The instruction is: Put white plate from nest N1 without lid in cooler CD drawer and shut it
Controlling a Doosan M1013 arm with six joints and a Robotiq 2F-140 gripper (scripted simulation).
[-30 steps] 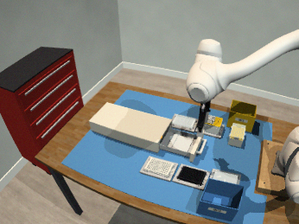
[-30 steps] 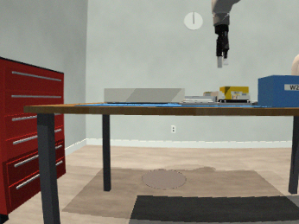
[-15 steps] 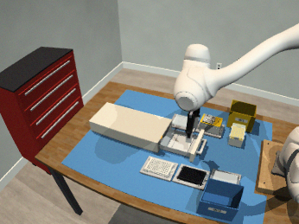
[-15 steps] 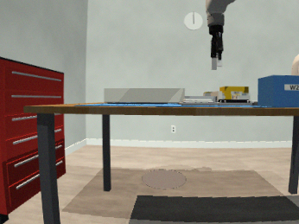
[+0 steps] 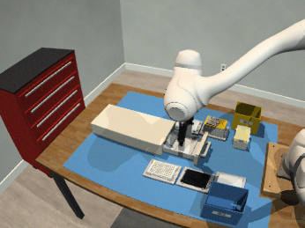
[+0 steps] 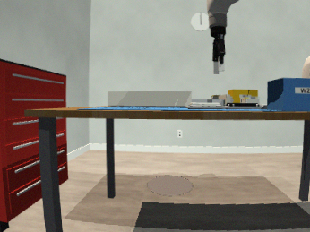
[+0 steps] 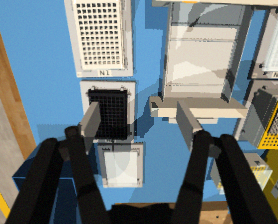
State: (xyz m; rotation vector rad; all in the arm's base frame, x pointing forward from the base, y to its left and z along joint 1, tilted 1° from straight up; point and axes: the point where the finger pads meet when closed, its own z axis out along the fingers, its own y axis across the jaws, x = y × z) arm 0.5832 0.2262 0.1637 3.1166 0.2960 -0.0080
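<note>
Now: hand 70 mm short of the white plate, 80 mm to the right of it and 180 mm above it. Also, from my hand: black plate: 100 mm behind, 50 mm to the left, 180 mm below; cooler CD: 220 mm ahead, 90 mm to the right, 170 mm below; drawer: 90 mm ahead, 110 mm to the right, 170 mm below.
</note>
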